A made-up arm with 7 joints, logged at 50 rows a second.
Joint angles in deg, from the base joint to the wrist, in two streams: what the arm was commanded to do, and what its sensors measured. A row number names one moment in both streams.
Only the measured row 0 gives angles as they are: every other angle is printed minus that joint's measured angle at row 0.
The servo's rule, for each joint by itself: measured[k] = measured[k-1] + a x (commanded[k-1-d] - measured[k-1]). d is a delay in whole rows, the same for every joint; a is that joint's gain. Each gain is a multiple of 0.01, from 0.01 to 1. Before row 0 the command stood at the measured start. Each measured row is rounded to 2 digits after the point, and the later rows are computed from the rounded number. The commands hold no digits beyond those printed.
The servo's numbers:
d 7
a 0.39 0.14 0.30 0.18 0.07 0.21 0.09
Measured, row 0:
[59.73, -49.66, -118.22, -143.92, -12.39, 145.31, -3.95]
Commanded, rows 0 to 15:
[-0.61, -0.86, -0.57, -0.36, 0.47, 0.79, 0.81]
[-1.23, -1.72, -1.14, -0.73, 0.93, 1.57, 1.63]
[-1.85, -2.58, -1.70, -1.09, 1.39, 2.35, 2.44]
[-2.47, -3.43, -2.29, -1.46, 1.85, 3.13, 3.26]
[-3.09, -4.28, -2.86, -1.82, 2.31, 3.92, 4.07]
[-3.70, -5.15, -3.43, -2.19, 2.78, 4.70, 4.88]
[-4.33, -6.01, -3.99, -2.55, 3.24, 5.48, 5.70]
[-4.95, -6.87, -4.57, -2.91, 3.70, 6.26, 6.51]
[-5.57, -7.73, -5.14, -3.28, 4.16, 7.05, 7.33]
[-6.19, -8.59, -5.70, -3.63, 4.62, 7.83, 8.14]
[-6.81, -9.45, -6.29, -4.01, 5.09, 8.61, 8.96]
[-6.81, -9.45, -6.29, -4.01, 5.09, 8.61, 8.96]
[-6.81, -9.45, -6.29, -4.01, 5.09, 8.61, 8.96]
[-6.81, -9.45, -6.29, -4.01, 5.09, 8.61, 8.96]
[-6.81, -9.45, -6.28, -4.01, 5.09, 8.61, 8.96]
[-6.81, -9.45, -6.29, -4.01, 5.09, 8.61, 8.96]
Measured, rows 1 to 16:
[0.00, 0.00, 0.00, 0.00, 0.00, 0.00, 0.00]
[0.00, 0.00, 0.00, 0.00, 0.00, 0.00, 0.00]
[0.00, 0.00, 0.00, 0.00, 0.00, 0.00, 0.00]
[0.00, 0.00, 0.00, 0.00, 0.00, 0.00, 0.00]
[0.00, 0.00, 0.00, 0.00, 0.00, 0.00, 0.00]
[0.00, 0.00, 0.00, 0.00, 0.00, 0.00, 0.00]
[0.00, 0.00, 0.00, 0.00, 0.00, 0.00, 0.00]
[-0.24, -0.12, -0.17, -0.06, 0.03, 0.17, 0.07]
[-0.63, -0.34, -0.46, -0.18, 0.09, 0.46, 0.21]
[-1.11, -0.65, -0.83, -0.34, 0.18, 0.86, 0.41]
[-1.64, -1.04, -1.27, -0.54, 0.30, 1.34, 0.67]
[-2.21, -1.49, -1.75, -0.77, 0.44, 1.88, 0.98]
[-2.79, -2.00, -2.25, -1.03, 0.60, 2.47, 1.33]
[-3.39, -2.56, -2.77, -1.30, 0.78, 3.10, 1.72]
[-4.00, -3.16, -3.31, -1.59, 0.98, 3.76, 2.15]
[-4.61, -3.80, -3.86, -1.89, 1.20, 4.45, 2.62]

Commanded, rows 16 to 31:
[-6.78, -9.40, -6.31, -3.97, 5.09, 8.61, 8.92]
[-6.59, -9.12, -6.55, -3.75, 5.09, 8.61, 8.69]
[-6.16, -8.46, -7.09, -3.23, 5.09, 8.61, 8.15]
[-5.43, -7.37, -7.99, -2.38, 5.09, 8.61, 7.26]
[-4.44, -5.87, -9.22, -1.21, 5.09, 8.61, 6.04]
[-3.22, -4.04, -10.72, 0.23, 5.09, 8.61, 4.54]
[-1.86, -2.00, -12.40, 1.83, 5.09, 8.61, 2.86]
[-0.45, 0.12, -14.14, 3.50, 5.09, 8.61, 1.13]
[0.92, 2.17, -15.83, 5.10, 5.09, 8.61, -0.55]
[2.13, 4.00, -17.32, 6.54, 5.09, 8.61, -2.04]
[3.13, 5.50, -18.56, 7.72, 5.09, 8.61, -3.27]
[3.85, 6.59, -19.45, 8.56, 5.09, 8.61, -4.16]
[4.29, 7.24, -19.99, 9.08, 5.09, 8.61, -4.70]
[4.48, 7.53, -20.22, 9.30, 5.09, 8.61, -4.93]
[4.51, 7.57, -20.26, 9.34, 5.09, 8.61, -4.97]
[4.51, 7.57, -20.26, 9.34, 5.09, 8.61, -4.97]
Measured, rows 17 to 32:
[-5.23, -4.47, -4.41, -2.20, 1.44, 5.16, 3.12]
[-5.85, -5.17, -4.97, -2.53, 1.70, 5.88, 3.65]
[-6.22, -5.77, -5.37, -2.80, 1.94, 6.45, 4.13]
[-6.45, -6.29, -5.65, -3.02, 2.16, 6.90, 4.56]
[-6.59, -6.73, -5.84, -3.20, 2.37, 7.26, 4.96]
[-6.68, -7.11, -5.97, -3.35, 2.56, 7.54, 5.32]
[-6.73, -7.44, -6.07, -3.47, 2.74, 7.76, 5.65]
[-6.75, -7.71, -6.14, -3.56, 2.90, 7.94, 5.94]
[-6.69, -7.91, -6.26, -3.59, 3.05, 8.08, 6.19]
[-6.48, -7.99, -6.51, -3.53, 3.19, 8.19, 6.37]
[-6.07, -7.90, -6.95, -3.32, 3.32, 8.28, 6.45]
[-5.43, -7.62, -7.63, -2.94, 3.44, 8.35, 6.41]
[-4.57, -7.12, -8.56, -2.37, 3.56, 8.40, 6.24]
[-3.51, -6.40, -9.71, -1.61, 3.67, 8.44, 5.94]
[-2.32, -5.49, -11.04, -0.69, 3.77, 8.48, 5.51]
[-1.06, -4.42, -12.48, 0.35, 3.86, 8.51, 4.96]

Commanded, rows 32 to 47:
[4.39, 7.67, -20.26, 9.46, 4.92, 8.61, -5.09]
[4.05, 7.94, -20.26, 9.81, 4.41, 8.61, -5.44]
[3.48, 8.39, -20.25, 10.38, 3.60, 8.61, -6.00]
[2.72, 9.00, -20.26, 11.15, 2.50, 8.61, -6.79]
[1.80, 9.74, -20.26, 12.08, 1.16, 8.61, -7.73]
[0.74, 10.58, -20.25, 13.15, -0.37, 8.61, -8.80]
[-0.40, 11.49, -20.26, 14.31, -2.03, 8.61, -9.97]
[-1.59, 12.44, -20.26, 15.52, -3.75, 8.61, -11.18]
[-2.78, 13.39, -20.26, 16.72, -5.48, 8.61, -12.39]
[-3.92, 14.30, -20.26, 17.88, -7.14, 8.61, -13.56]
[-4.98, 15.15, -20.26, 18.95, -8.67, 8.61, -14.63]
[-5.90, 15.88, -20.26, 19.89, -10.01, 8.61, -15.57]
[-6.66, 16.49, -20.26, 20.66, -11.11, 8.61, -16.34]
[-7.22, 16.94, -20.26, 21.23, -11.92, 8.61, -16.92]
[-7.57, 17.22, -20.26, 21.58, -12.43, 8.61, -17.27]
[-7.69, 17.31, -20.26, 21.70, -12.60, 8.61, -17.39]
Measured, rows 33 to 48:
[0.18, -3.24, -13.93, 1.46, 3.95, 8.53, 4.33]
[1.33, -2.02, -15.32, 2.59, 4.03, 8.55, 3.65]
[2.31, -0.81, -16.56, 3.66, 4.10, 8.56, 2.95]
[3.08, 0.32, -17.59, 4.64, 4.17, 8.57, 2.26]
[3.63, 1.33, -18.38, 5.48, 4.23, 8.58, 1.61]
[3.97, 2.20, -18.94, 6.17, 4.29, 8.59, 1.02]
[4.18, 2.95, -19.34, 6.74, 4.35, 8.59, 0.48]
[4.26, 3.61, -19.62, 7.23, 4.39, 8.59, -0.02]
[4.18, 4.22, -19.81, 7.69, 4.39, 8.59, -0.51]
[3.91, 4.80, -19.94, 8.17, 4.33, 8.59, -1.00]
[3.45, 5.39, -20.04, 8.71, 4.20, 8.59, -1.52]
[2.81, 6.00, -20.11, 9.32, 3.99, 8.59, -2.08]
[2.00, 6.64, -20.15, 10.01, 3.68, 8.59, -2.68]
[1.06, 7.32, -20.18, 10.78, 3.28, 8.59, -3.34]
[0.03, 8.04, -20.20, 11.63, 2.79, 8.59, -4.05]
[-1.07, 8.79, -20.22, 12.55, 2.21, 8.59, -4.80]

